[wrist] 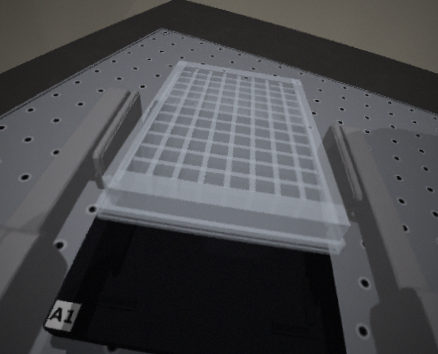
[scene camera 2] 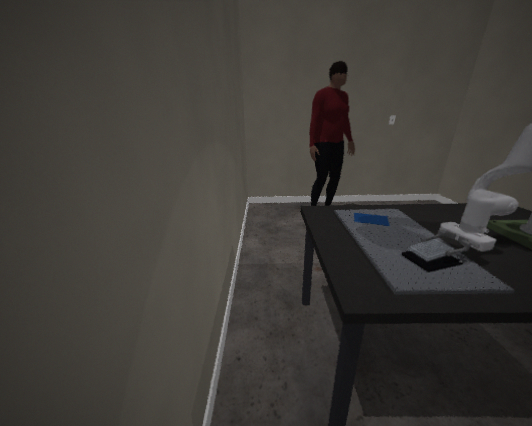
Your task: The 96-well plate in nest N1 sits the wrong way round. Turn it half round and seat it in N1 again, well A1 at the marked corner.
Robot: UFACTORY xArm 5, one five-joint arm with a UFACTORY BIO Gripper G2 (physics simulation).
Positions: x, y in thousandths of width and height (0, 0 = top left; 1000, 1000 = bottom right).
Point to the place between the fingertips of my gripper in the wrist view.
At 533, 346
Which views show my gripper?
The wrist view and scene camera 2: all of them.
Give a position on a clear 96-well plate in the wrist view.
501, 431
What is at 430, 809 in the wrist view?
A black nest.
